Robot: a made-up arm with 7 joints.
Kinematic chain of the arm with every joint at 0, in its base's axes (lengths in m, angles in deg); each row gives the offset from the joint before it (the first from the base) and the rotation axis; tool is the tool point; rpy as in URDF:
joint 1: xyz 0.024 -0.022 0.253 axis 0 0.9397 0.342
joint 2: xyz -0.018 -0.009 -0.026 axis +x
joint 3: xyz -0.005 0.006 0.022 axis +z
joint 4: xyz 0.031 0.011 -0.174 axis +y
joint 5: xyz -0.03 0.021 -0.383 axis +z
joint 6: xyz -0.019 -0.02 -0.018 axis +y
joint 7: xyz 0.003 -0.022 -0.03 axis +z
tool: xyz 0.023 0.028 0.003 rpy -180 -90 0
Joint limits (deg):
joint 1: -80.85..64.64
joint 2: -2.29..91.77
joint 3: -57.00..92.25
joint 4: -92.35..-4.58
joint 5: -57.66..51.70
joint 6: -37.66..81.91
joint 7: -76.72..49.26
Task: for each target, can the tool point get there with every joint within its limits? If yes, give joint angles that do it. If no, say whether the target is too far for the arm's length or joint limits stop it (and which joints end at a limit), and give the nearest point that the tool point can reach.
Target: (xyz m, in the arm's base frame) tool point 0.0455 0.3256 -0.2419
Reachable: yes | joints 9.06 33.82 1.36 -19.88 -47.80 25.52 1.18
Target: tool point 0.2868 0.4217 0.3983
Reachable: yes | joints -11.88 69.37 44.83 -58.32 -9.27 9.78 -34.47
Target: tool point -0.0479 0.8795 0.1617
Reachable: no: too far | nearest point -0.0255 0.5798 0.1832 | short by 0.301 m
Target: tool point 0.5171 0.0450 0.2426
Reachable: yes | joints -36.19 80.66 -30.24 -85.34 -11.66 10.04 -20.67
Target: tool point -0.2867 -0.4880 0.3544
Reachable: no: joint limits stop it (at a limit: joint 1, joint 2, joint 3, joint 4, joint 5, joint 7) | nearest point 0.0419 -0.4837 0.3340 | short by 0.329 m
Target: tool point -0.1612 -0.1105 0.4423
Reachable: no: joint limits stop it (at a limit: joint 1, joint 2, joint 4, joint 5, joint 6, joint 7) | nearest point -0.1846 0.0463 0.6008 | short by 0.224 m
